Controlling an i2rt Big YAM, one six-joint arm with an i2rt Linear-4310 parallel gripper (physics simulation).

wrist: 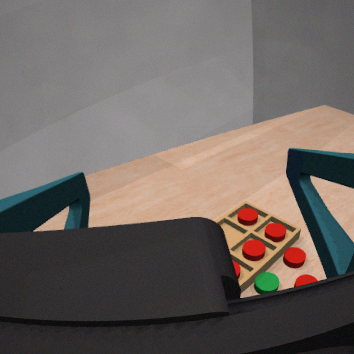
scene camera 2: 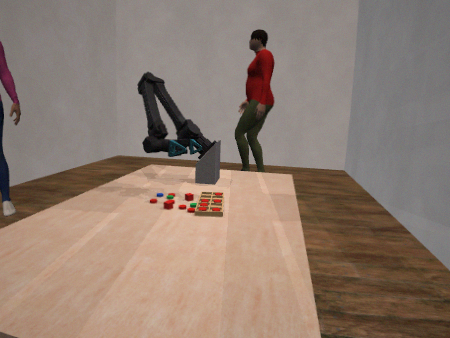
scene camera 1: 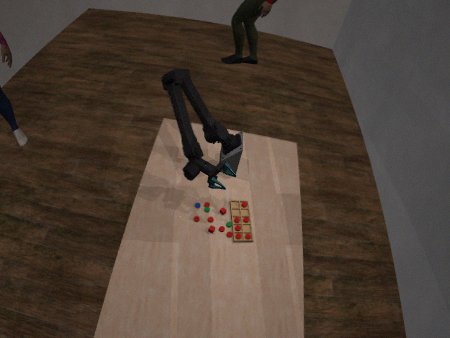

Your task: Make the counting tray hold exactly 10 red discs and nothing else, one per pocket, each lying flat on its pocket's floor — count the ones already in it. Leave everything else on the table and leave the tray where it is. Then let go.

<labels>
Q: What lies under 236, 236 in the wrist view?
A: A wooden counting tray.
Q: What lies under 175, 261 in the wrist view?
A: My gripper.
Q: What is my gripper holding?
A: Nothing.
</labels>
